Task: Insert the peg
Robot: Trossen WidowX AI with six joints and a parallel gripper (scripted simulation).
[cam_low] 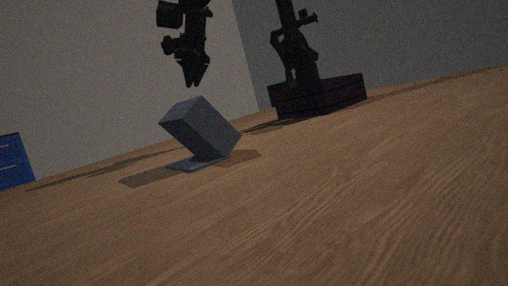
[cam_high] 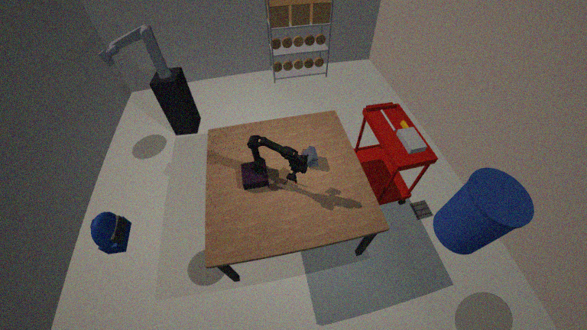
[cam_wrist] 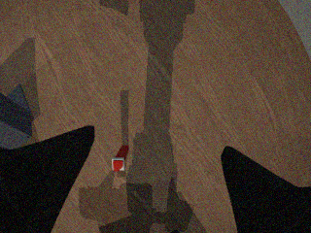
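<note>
The red peg lies 20 mm behind my gripper tip, 60 mm to the left of it and 110 mm below it. The rest, counted from my gripper tip: sloped panel: 120 mm ahead, 270 mm to the left, 100 mm below.
</note>
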